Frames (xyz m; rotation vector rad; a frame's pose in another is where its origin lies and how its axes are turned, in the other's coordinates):
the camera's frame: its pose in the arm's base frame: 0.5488 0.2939 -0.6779 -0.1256 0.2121 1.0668
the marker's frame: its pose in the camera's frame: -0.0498 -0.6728 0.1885 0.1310 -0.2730 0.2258
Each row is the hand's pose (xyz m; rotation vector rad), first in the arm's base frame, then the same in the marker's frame.
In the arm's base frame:
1: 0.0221 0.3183 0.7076 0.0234 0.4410 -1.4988
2: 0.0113 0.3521 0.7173 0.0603 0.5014 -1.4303
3: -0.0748 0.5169 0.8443 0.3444 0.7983 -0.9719
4: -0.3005 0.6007 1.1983 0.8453 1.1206 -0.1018
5: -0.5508 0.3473 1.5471 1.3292 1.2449 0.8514
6: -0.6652 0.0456 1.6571 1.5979 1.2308 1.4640
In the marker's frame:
1: 0.0773 1.3348 0.9986 0.2486 0.2393 -2.7772
2: 0.1070 1.3559 1.0035 0.3244 0.2761 -2.7027
3: 0.2466 1.5027 1.1020 0.7595 0.3778 -2.1884
4: 0.2808 1.7934 1.4144 1.2853 0.3658 -1.1993
5: -0.0146 2.0126 1.7508 1.5794 0.2248 -0.1358
6: -0.3299 2.0535 1.8737 1.6557 0.1090 0.5303

